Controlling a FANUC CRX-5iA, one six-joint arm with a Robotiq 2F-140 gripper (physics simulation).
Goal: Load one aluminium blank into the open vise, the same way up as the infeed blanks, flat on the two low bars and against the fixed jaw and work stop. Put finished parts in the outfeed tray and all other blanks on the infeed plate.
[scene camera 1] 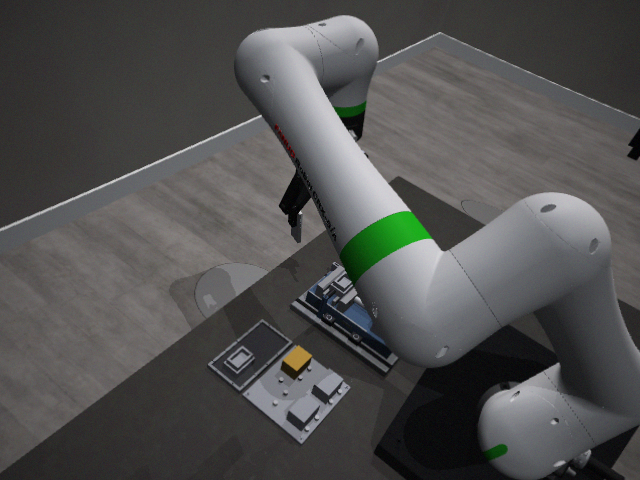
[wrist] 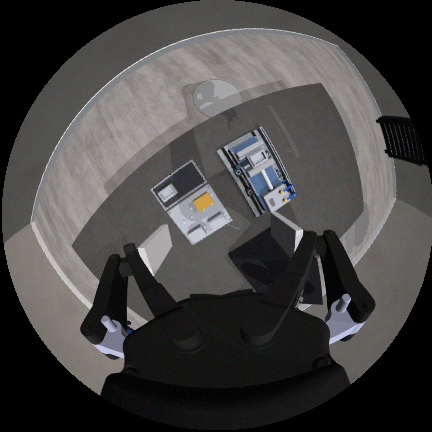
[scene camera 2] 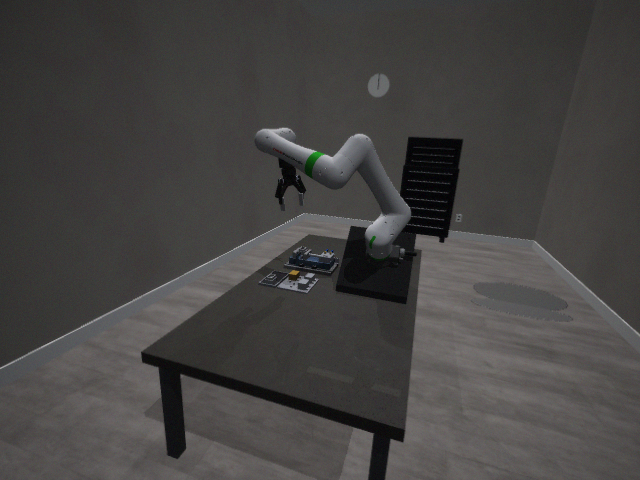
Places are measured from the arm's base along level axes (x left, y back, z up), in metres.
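Where they show: gripper, fingertip midpoint: [wrist: 219,229] [scene camera 2: 292,208]; arm's base, link origin: [scene camera 2: 379,254].
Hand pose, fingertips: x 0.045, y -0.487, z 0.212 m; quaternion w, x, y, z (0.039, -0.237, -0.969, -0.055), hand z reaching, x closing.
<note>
Things, the pixels of their top centre, and the offset from my fingertips.
- blue vise, top centre: [scene camera 1: 364,296] [wrist: 267,173] [scene camera 2: 312,251] dx -0.192, dy +0.064, dz -0.301 m
- grey part with a rectangular pocket, top centre: [scene camera 1: 345,279] [wrist: 258,157] dx -0.190, dy +0.001, dz -0.285 m
- pocketed part, top centre: [scene camera 1: 240,356] [wrist: 165,193] [scene camera 2: 271,275] dx +0.126, dy -0.067, dz -0.359 m
- infeed plate, top centre: [scene camera 1: 298,390] [wrist: 199,215] [scene camera 2: 298,282] dx +0.085, dy +0.078, dz -0.392 m
- orange block, top centre: [scene camera 1: 297,357] [wrist: 202,202] [scene camera 2: 294,272] dx +0.039, dy +0.034, dz -0.356 m
My gripper [scene camera 2: 292,205] [wrist: 219,229] is open and empty, high above the table; in scene camera 1 the arm hides part of it. The blue vise [scene camera 1: 357,316] [scene camera 2: 311,259] [wrist: 259,184] has a grey part with a rectangular pocket [scene camera 1: 343,283] [wrist: 258,158] between its jaws; whether it is clamped I cannot tell. The outfeed tray [scene camera 1: 266,341] [wrist: 187,177] holds one pocketed part [scene camera 1: 239,358] [wrist: 167,192]. The infeed plate [scene camera 1: 263,395] [wrist: 176,214] bears two plain grey blanks, one [scene camera 1: 303,411] near a corner and the other [scene camera 1: 327,387] beside it, and an orange block [scene camera 1: 296,361] [scene camera 2: 294,274] [wrist: 203,201].
The white arm [scene camera 1: 330,170] [scene camera 2: 336,170] reaches over the vise and hides its right end in scene camera 1. The arm stands on a black base plate [scene camera 2: 356,279]. The tray and infeed plate lie side by side, next to the vise. A black rack [scene camera 2: 430,167] stands behind the table.
</note>
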